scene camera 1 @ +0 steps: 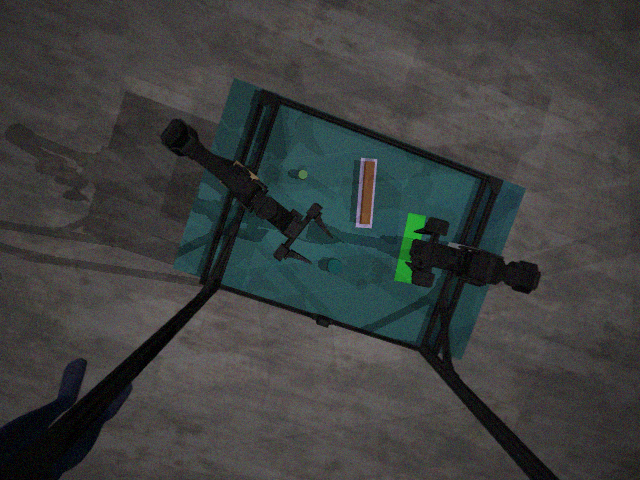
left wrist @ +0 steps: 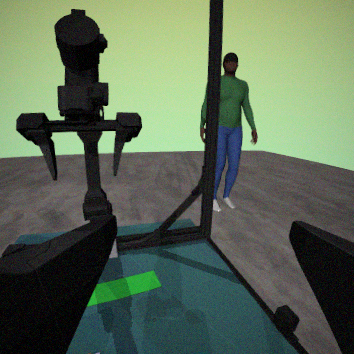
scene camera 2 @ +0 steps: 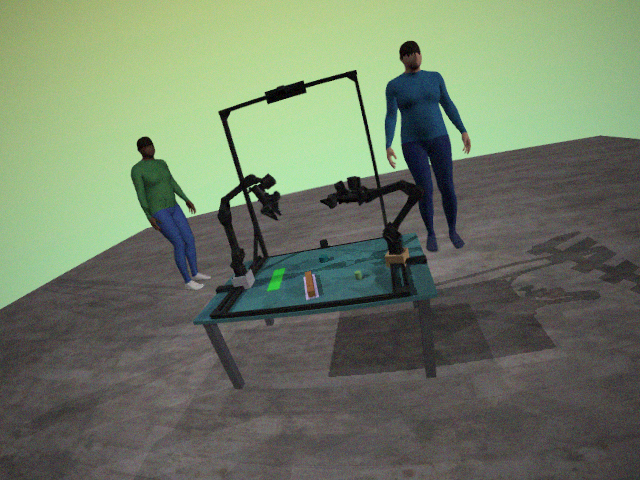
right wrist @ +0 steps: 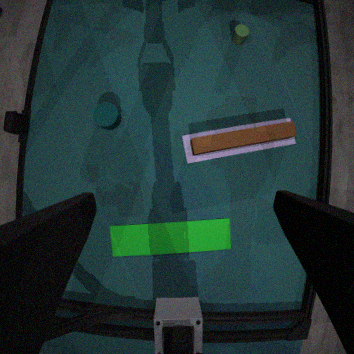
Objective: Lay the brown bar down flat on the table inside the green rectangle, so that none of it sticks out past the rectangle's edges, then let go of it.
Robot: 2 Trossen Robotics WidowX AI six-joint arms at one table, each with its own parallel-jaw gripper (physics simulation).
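Pixels of known places: left gripper, fingertip midpoint: [scene camera 1: 322, 250] [left wrist: 203, 226] [scene camera 2: 324, 198]; right gripper, fingertip midpoint: [scene camera 1: 410, 246] [left wrist: 85, 177] [scene camera 2: 279, 217] [right wrist: 185, 200]; left arm's base, link origin: [scene camera 2: 396, 251]; right arm's base, link origin: [scene camera 2: 241, 274] [right wrist: 177, 338].
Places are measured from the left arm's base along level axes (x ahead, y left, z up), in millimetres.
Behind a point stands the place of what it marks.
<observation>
The brown bar [scene camera 1: 367, 192] {x 395, y 265, z -32 mm} [scene camera 2: 310, 284] {x 367, y 302, z -32 mm} [right wrist: 243, 138] {x 405, y 262, z -33 mm} lies lengthwise on a lavender rectangle [scene camera 1: 363, 225] [right wrist: 188, 152], away from both grippers. The flat green rectangle [scene camera 1: 404, 260] {x 686, y 157, z -65 mm} [scene camera 2: 276, 279] {x 667, y 215, z -65 mm} [left wrist: 142, 285] {x 699, y 121, z -65 mm} [right wrist: 212, 235] {x 629, y 294, z -65 mm} has no bar on it; in scene camera 1 the right gripper hides part of it. My left gripper [scene camera 1: 324, 251] {x 350, y 0, z 325 mm} [scene camera 2: 327, 202] {x 350, y 0, z 325 mm} [left wrist: 203, 226] {x 350, y 0, z 325 mm} is open and empty, high above the table. My right gripper [scene camera 1: 412, 248] {x 551, y 168, z 291 mm} [scene camera 2: 277, 215] {x 551, y 168, z 291 mm} [left wrist: 85, 177] {x 551, y 168, z 291 mm} [right wrist: 185, 200] {x 551, y 168, z 291 mm} is open and empty, high above the table near the green rectangle. The bar does not show in the left wrist view.
A teal cylinder [scene camera 1: 334, 265] {x 472, y -30, z -36 mm} [scene camera 2: 324, 258] {x 457, y -15, z -43 mm} [right wrist: 106, 115] {x 479, y -28, z -35 mm} and a yellow-green cylinder [scene camera 1: 302, 174] {x 162, y 162, z -33 mm} [scene camera 2: 358, 274] {x 154, y 178, z -39 mm} [right wrist: 241, 33] {x 173, y 167, z -33 mm} stand on the table. Black rails border the work area, and a tall black frame [scene camera 2: 369, 135] {x 154, y -349, z 590 mm} [left wrist: 212, 120] {x 966, y -75, z 389 mm} rises at one side. Two people stand beyond the table.
</observation>
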